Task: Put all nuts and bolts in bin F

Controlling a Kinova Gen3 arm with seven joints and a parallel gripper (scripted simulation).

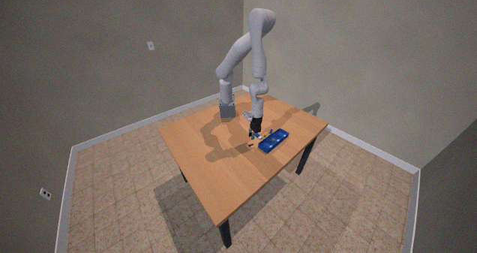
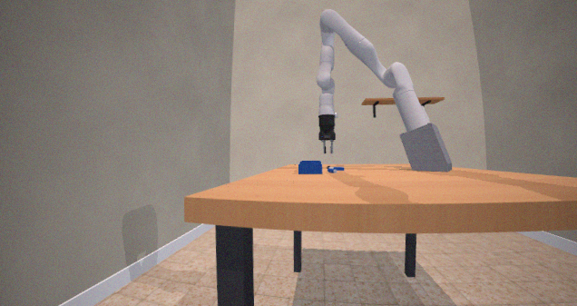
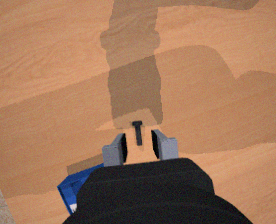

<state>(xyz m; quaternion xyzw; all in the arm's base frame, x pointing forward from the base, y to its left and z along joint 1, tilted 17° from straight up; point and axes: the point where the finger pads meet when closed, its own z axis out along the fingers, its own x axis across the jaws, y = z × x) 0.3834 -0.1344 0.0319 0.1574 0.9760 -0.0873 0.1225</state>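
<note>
The black bolt lies 8 cm below my hand and 1 cm to the right of it. Round my hand: blue two-compartment bin: 14 cm to the left, 10 cm ahead, 7 cm below.
</note>
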